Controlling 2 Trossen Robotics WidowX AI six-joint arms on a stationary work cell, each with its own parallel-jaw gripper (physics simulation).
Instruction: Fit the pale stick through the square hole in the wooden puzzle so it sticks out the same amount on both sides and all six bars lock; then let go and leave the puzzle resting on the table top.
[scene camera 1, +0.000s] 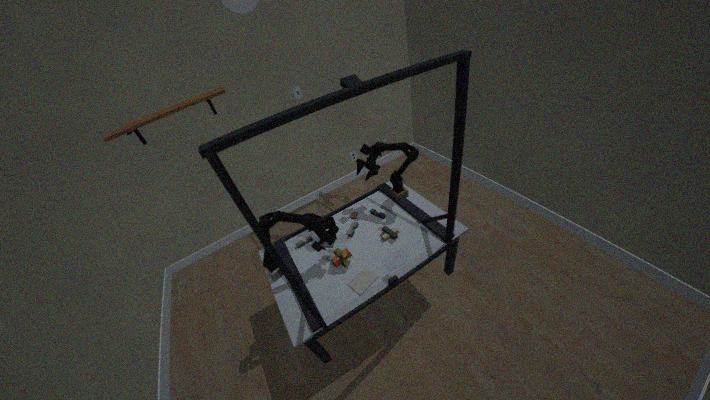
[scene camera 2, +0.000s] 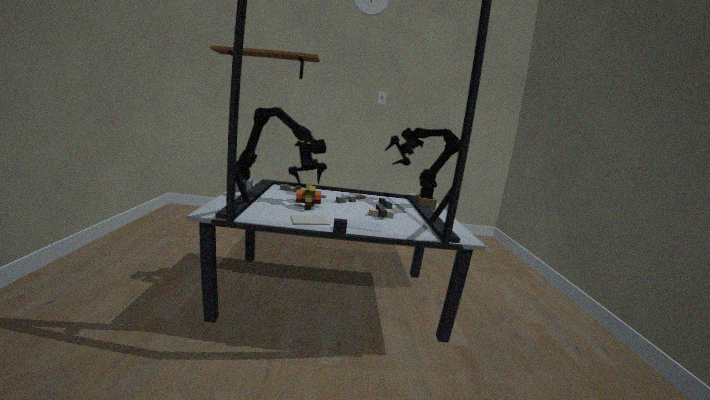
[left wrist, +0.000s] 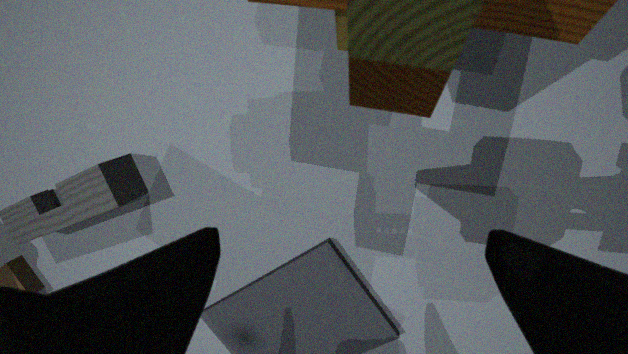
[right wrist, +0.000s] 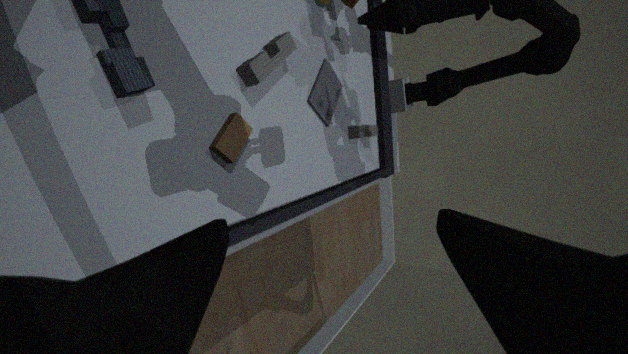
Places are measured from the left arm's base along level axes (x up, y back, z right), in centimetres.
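Where they show: left gripper, fingertip midpoint: (left wrist: 354, 242) (right wrist: 362, 23); right gripper, fingertip midpoint: (scene camera 1: 361, 177) (scene camera 2: 388, 157) (right wrist: 333, 225); left arm's base, link origin: (scene camera 1: 273, 266) (scene camera 2: 242, 178) (right wrist: 408, 93); right arm's base, link origin: (scene camera 1: 398, 189) (scene camera 2: 426, 197).
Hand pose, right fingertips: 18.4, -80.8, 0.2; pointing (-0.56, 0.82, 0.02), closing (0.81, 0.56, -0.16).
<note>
Each offset is from my right fingertips to the top centre of the thing, as dx, dy, dz. Level surfaces: height alone.
The wooden puzzle (scene camera 1: 341, 257) (scene camera 2: 308, 196) (left wrist: 410, 40), with crossed orange, green and yellow bars, rests on the table top {dx -24.9} (scene camera 1: 410, 255). A pale grey-brown notched bar {-22.0, +25.0, +12.2} (scene camera 1: 352, 230) (left wrist: 75, 200) (right wrist: 265, 57) lies behind it to the right, and a similar bar {-22.0, +54.3, -6.2} (scene camera 1: 303, 242) (right wrist: 362, 131) lies behind it to the left. I cannot tell which piece is the pale stick, nor see the square hole. My left gripper (scene camera 2: 309, 182) (left wrist: 354, 242) is open and empty, pointing down above the table behind the puzzle. My right gripper (scene camera 1: 363, 176) (scene camera 2: 390, 156) (right wrist: 333, 225) is open and empty, high at the back right.
A grey tile {-24.3, +41.6, +5.2} (left wrist: 310, 295) (right wrist: 325, 95) lies under the left gripper. A brown block {-23.4, +14.7, +2.0} (scene camera 1: 354, 215) (right wrist: 232, 138), a dark notched bar {-22.0, +3.6, +15.2} (scene camera 1: 377, 213) (right wrist: 125, 70) and crossed beige-and-brown bars {-20.5, +12.4, +34.7} (scene camera 1: 389, 233) (scene camera 2: 381, 212) lie farther right. A beige tile {-24.4, +47.3, +45.8} (scene camera 1: 362, 283) (scene camera 2: 310, 220) lies near the front edge. A black frame (scene camera 1: 462, 125) surrounds the table.
</note>
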